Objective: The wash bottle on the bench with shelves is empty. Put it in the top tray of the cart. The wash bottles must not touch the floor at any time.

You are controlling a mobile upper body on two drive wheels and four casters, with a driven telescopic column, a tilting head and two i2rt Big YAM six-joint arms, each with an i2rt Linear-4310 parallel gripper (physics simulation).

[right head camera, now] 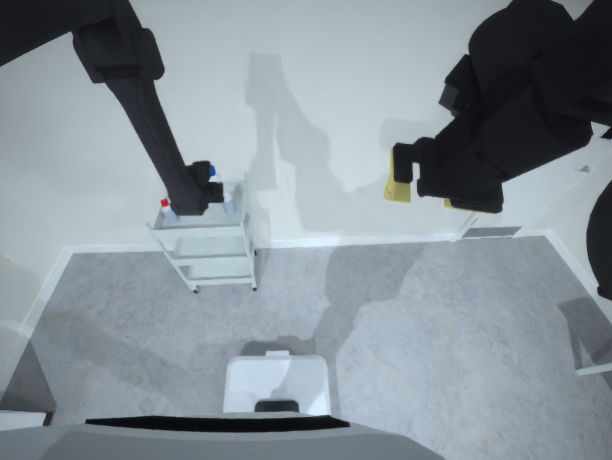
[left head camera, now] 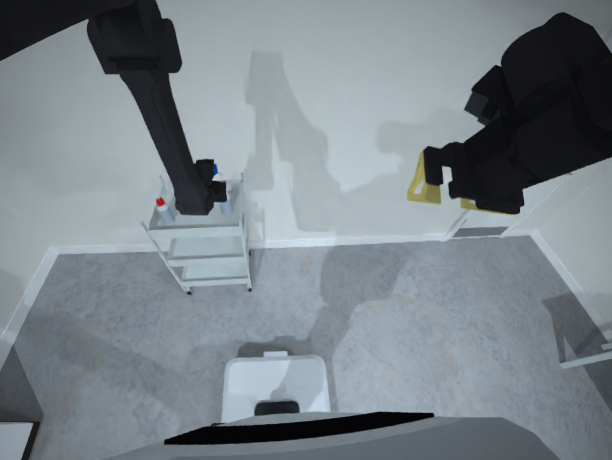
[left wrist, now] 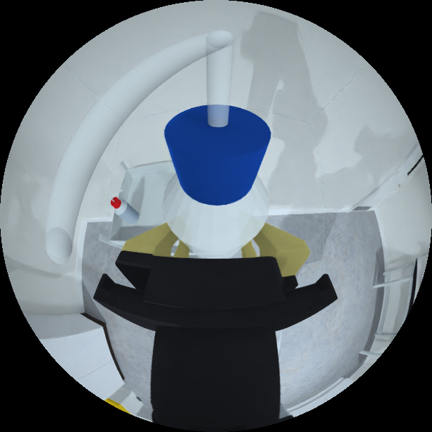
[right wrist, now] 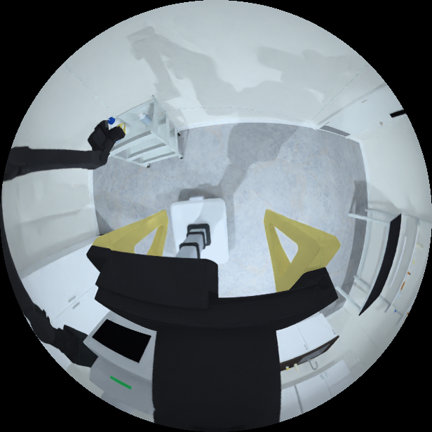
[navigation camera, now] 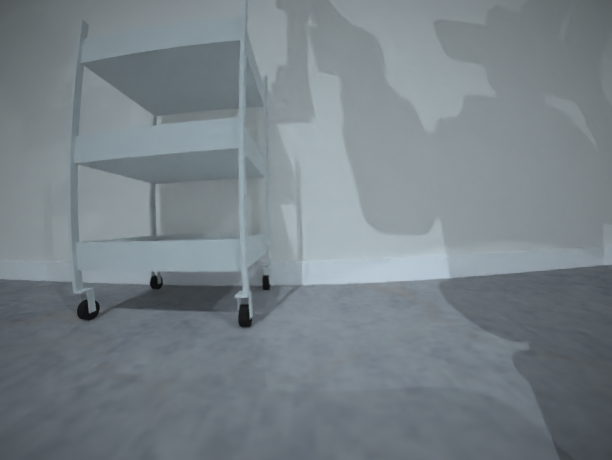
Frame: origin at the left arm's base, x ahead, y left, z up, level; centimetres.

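Where they show: right gripper, fingertip midpoint: (right head camera: 416, 198) (left head camera: 435, 200).
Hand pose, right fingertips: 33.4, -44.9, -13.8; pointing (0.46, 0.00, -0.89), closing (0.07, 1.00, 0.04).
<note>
Each offset is from my right fingertips to the top centre of the thing, as dx, dy, dz. "pt": to the spot under its first point.
My left gripper (left head camera: 220, 183) (right head camera: 218, 184) (right wrist: 121, 124) is shut on the blue-capped wash bottle @(pt +40.5, +43.1, -28.0) (left head camera: 215, 170) (right head camera: 212, 171) (left wrist: 217, 160), which is upright with its bent clear tube above the cap. In the head views they overlap the cart's top tray @(pt +46.2, +57.9, -67.9) (left head camera: 200, 231) (right head camera: 200, 231) (left wrist: 155, 185); the gap below is hidden. On this tray stand a red-capped bottle @(+57.2, +76.7, -54.9) (left head camera: 165, 213) (right head camera: 170, 214) (left wrist: 130, 214) at the left and a pale bottle @(+64.3, +49.1, -54.9) (left head camera: 226, 205) (right head camera: 229, 204) (right wrist: 145, 118) at the right. My right gripper (left head camera: 450, 202) (right head camera: 428, 202) (right wrist: 215, 214) is open and empty, far right of the cart.
The three-tier cart (navigation camera: 160, 255) stands on wheels close to the wall (navigation camera: 375, 150). My white base (left head camera: 242, 385) (right head camera: 245, 385) is in front of it. A counter corner @(pt -42.0, +150.3, -120.7) (left head camera: 15, 440) shows at lower left, and a pale frame (left head camera: 587, 359) at the right edge.
</note>
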